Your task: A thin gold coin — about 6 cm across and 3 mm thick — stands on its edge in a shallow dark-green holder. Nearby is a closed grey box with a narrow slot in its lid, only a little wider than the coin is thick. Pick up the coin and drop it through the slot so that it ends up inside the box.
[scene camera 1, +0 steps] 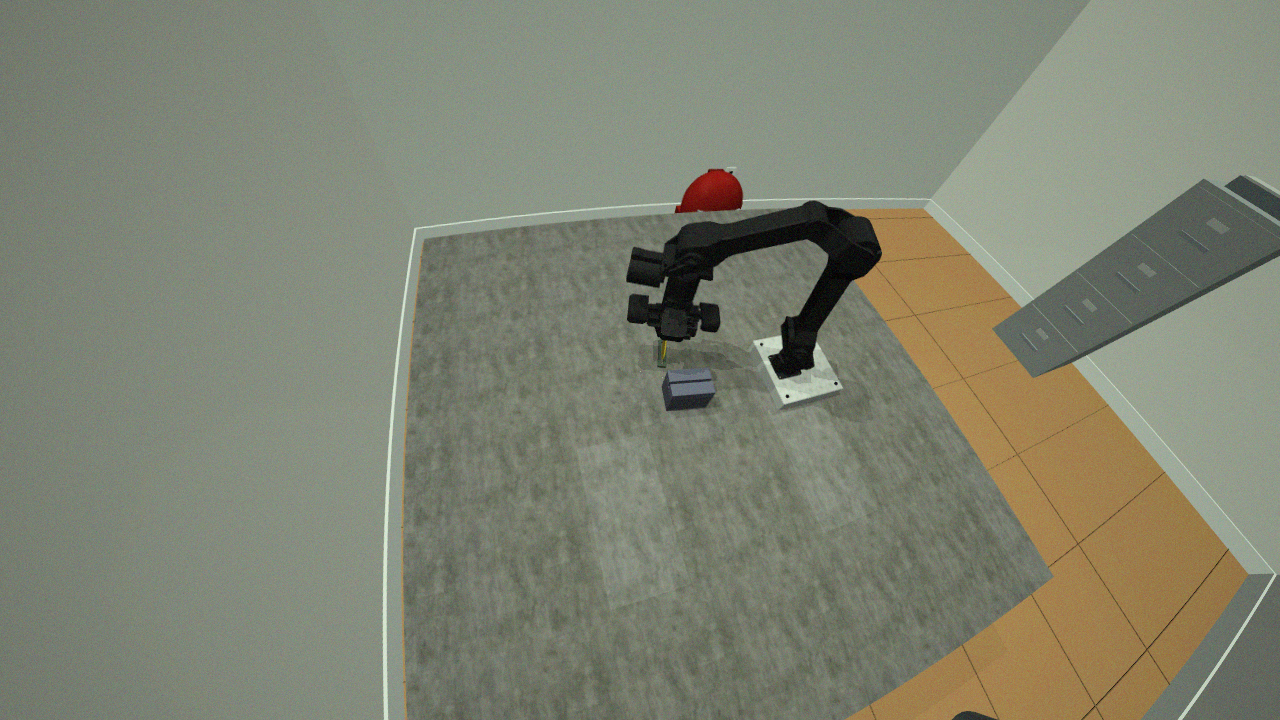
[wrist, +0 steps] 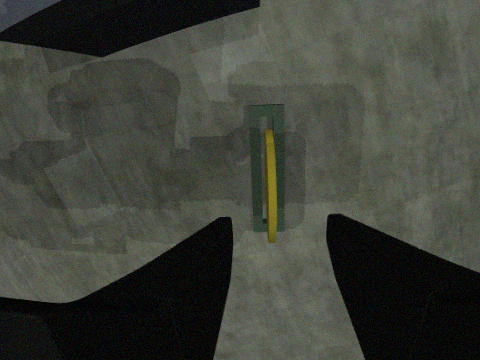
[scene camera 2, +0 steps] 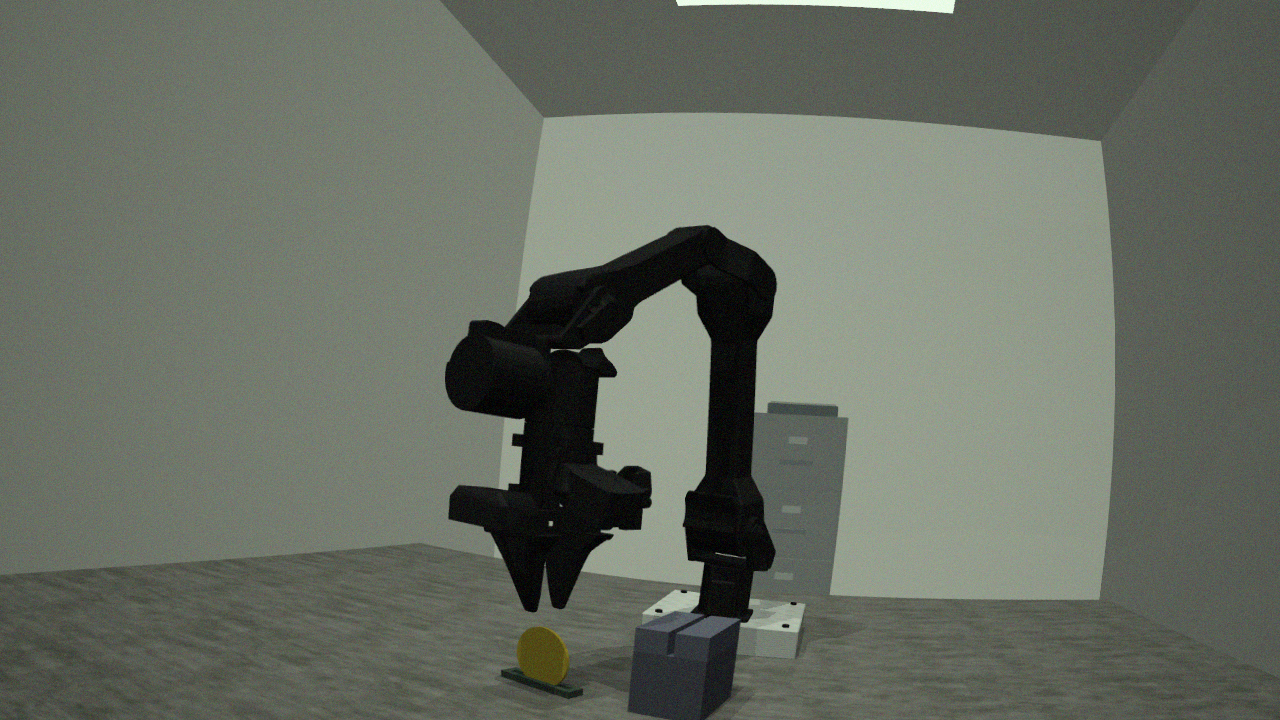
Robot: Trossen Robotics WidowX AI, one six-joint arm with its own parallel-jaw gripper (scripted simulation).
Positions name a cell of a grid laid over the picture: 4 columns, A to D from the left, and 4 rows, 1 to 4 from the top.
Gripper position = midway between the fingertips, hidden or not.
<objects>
My gripper shows in scene camera 1 (C2), in the wrist view (C3) and in scene camera 2 (B4).
</objects>
